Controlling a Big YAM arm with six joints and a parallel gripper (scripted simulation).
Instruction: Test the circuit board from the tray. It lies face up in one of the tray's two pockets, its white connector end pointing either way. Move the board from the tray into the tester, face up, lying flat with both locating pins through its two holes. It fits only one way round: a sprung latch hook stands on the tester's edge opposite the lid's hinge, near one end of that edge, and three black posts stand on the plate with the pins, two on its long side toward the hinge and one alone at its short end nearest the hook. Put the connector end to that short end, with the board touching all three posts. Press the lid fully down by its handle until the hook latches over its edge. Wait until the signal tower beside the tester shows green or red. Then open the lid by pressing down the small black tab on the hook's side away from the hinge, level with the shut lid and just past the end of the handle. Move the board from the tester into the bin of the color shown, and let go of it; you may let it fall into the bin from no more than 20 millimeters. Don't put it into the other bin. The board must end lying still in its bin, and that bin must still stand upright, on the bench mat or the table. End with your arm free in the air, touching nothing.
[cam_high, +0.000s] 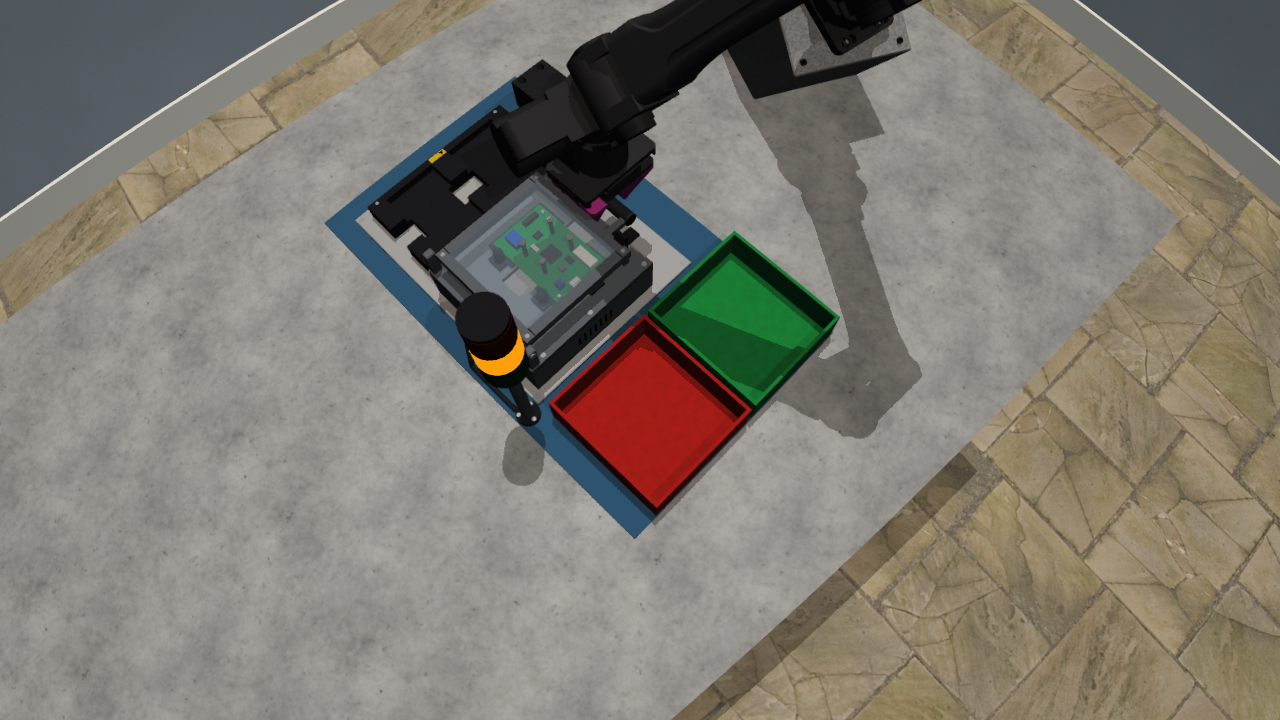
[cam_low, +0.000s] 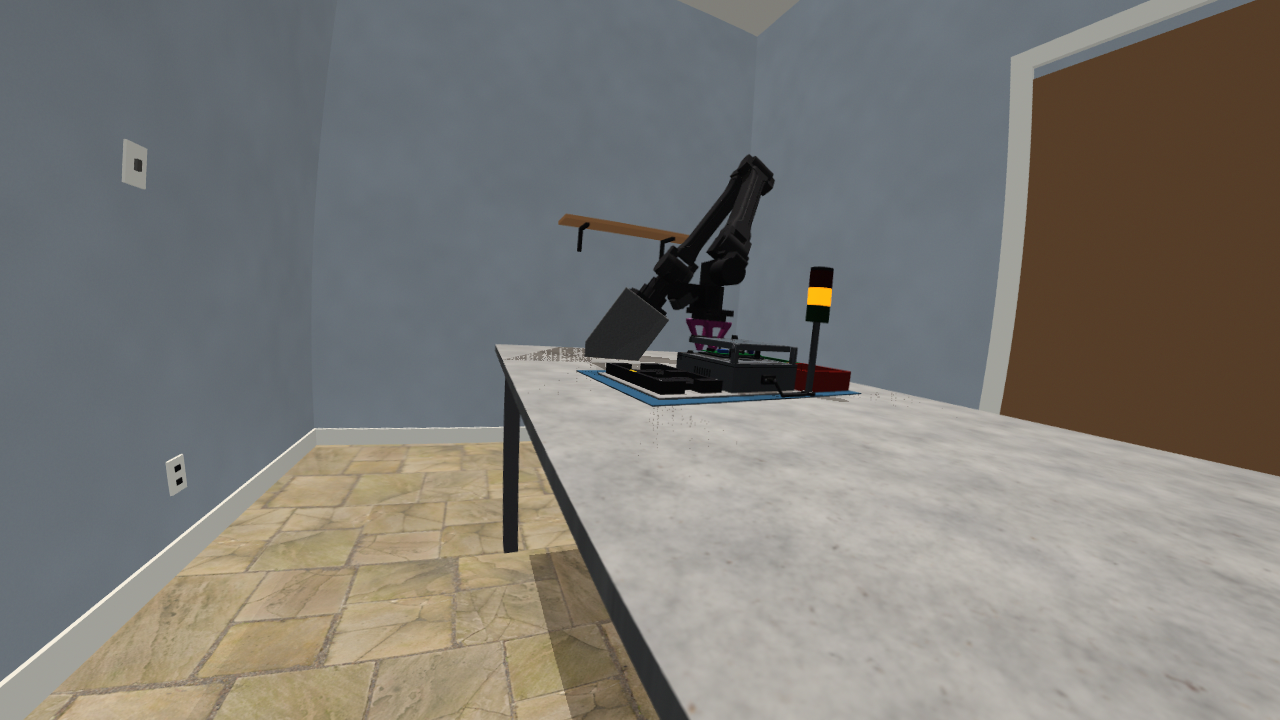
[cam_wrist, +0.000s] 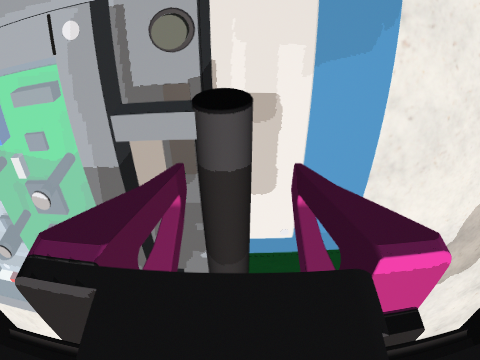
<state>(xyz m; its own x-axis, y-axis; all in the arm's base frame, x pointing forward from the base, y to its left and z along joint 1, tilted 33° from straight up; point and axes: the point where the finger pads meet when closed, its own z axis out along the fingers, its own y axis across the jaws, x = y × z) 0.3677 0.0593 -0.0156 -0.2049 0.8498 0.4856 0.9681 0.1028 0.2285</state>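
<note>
Right now the latch hook is 10 mm ahead of my hand, 60 mm to the left of it and 20 mm above it. Also, from my hand: clear lid 90 mm ahead, 20 mm to the left, 20 mm above; then tester plate 90 mm ahead, 30 mm to the left; then green circuit board 90 mm ahead, 20 mm to the left.
</note>
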